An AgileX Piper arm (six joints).
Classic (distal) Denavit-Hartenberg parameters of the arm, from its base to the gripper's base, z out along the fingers. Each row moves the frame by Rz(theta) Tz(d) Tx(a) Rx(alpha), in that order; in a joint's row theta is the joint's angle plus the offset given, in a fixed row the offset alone. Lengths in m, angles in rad.
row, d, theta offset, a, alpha
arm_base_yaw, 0.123, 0, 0, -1.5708
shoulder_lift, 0, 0.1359, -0.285, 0
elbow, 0, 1.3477, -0.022, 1.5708
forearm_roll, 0.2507, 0, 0, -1.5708
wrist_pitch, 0, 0, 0, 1.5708
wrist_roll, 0.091, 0, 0, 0
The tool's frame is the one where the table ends.
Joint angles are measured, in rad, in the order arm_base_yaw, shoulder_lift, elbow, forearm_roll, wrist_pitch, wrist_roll. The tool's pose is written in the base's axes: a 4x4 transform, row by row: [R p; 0 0 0 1], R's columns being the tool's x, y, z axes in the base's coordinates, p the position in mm. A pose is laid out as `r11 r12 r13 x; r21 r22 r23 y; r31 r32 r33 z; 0 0 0 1`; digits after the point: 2 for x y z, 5 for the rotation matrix.
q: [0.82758 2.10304 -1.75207 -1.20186 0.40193 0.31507]
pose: 0.16900 -0.50742 0.84496 364.02; -0.85707 0.34767 0.38020 347.03; -0.48669 -0.78845 -0.37614 268.36; 0 0 0 1
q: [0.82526 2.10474 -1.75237 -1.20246 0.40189 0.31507]
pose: 0.16692 -0.50709 0.84558 365.01; -0.85811 0.34764 0.37787 346.39; -0.48557 -0.78867 -0.37711 267.63; 0 0 0 1
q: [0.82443 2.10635 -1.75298 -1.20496 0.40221 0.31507]
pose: 0.16704 -0.50608 0.84615 365.54; -0.85941 0.34589 0.37654 346.26; -0.48324 -0.79009 -0.37715 267.09; 0 0 0 1
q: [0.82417 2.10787 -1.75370 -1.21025 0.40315 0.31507]
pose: 0.16880 -0.50369 0.84723 365.93; -0.86150 0.34222 0.37510 346.27; -0.47888 -0.79321 -0.37616 266.71; 0 0 0 1
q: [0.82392 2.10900 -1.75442 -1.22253 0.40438 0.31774]
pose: 0.17305 -0.49814 0.84965 366.38; -0.86449 0.33653 0.37338 346.22; -0.47192 -0.79913 -0.37240 266.75; 0 0 0 1
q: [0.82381 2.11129 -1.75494 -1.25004 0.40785 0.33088]
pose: 0.17852 -0.48722 0.85484 367.18; -0.86909 0.32925 0.36916 346.11; -0.46132 -0.80883 -0.36465 266.61; 0 0 0 1
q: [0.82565 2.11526 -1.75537 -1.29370 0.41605 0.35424]
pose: 0.18542 -0.47024 0.86284 367.82; -0.87600 0.31875 0.36196 346.52; -0.44524 -0.82297 -0.35282 266.10; 0 0 0 1
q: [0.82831 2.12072 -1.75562 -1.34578 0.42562 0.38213]
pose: 0.19417 -0.45007 0.87163 368.44; -0.88375 0.30540 0.35456 347.32; -0.42577 -0.83915 -0.33845 265.14; 0 0 0 1
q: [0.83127 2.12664 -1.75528 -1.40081 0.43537 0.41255]
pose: 0.20356 -0.42878 0.88018 368.95; -0.89097 0.29156 0.34809 348.33; -0.40588 -0.85506 -0.32268 263.96; 0 0 0 1
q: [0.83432 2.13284 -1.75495 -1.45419 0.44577 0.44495]
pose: 0.21119 -0.40802 0.88821 369.41; -0.89680 0.28056 0.34211 349.43; -0.38878 -0.86880 -0.30666 262.67; 0 0 0 1
